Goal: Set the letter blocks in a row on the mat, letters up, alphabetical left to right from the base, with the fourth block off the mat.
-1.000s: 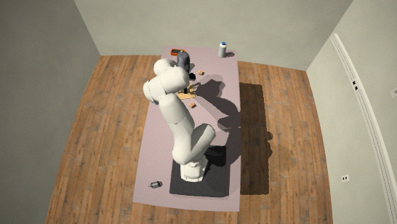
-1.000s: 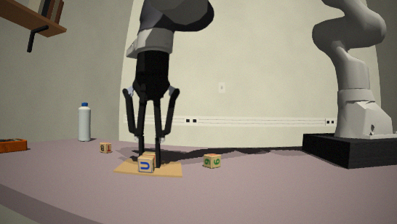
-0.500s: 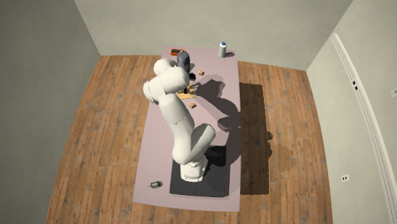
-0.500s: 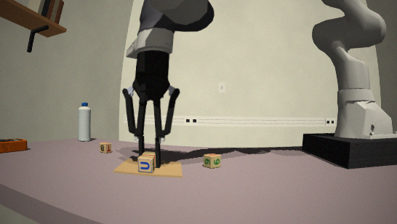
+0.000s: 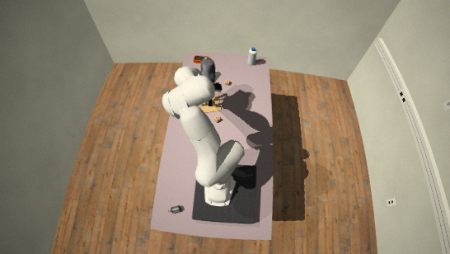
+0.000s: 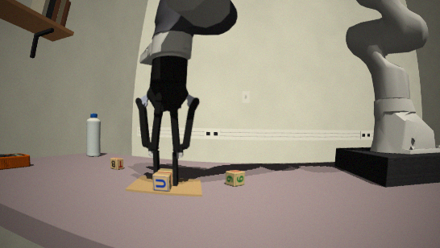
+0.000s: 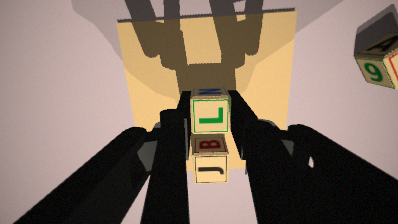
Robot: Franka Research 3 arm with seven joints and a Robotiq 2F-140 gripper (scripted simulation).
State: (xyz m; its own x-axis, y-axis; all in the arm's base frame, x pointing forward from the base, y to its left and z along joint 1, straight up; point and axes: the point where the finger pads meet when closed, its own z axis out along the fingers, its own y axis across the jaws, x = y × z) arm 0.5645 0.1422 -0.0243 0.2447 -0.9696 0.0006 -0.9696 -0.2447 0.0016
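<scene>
The tan mat lies 4 cm below my hand. The rest, counted from my hand: small dark object (77 cm behind, 11 cm to the left, 2 cm below); then white bottle (47 cm ahead, 28 cm to the right, 4 cm above); then block (20 cm ahead, 10 cm to the right, 2 cm below).
</scene>
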